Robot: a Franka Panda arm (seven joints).
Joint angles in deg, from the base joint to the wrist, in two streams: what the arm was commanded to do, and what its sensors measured. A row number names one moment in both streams.
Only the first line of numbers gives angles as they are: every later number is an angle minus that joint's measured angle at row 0.
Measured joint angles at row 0:
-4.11 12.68 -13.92 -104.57 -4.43 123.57 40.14
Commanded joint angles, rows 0 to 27:
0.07 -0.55 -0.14 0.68 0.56 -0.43 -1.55
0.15 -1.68 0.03 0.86 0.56 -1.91 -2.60
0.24 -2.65 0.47 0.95 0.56 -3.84 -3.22
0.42 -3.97 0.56 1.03 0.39 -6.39 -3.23
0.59 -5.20 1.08 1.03 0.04 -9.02 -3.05
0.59 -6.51 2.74 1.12 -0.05 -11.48 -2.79
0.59 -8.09 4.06 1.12 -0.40 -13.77 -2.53
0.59 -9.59 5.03 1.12 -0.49 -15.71 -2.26
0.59 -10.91 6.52 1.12 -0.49 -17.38 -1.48
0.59 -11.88 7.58 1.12 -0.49 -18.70 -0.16
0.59 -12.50 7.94 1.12 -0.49 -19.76 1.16
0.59 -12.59 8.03 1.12 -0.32 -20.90 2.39
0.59 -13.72 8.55 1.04 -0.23 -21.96 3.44
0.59 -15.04 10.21 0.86 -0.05 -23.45 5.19
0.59 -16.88 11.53 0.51 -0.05 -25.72 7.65
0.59 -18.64 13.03 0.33 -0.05 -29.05 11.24
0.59 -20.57 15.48 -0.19 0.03 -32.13 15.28
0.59 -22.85 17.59 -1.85 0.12 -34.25 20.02
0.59 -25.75 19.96 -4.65 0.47 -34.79 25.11
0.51 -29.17 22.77 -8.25 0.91 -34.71 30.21
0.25 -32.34 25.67 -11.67 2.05 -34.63 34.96
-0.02 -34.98 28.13 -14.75 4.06 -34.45 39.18
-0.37 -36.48 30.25 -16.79 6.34 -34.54 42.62
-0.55 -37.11 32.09 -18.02 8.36 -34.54 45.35
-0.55 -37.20 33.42 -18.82 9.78 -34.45 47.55
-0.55 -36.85 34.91 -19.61 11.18 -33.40 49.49
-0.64 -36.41 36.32 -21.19 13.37 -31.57 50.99
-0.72 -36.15 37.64 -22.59 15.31 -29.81 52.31
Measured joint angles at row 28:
0.88 -36.50 34.21 -18.28 10.38 -34.47 48.18
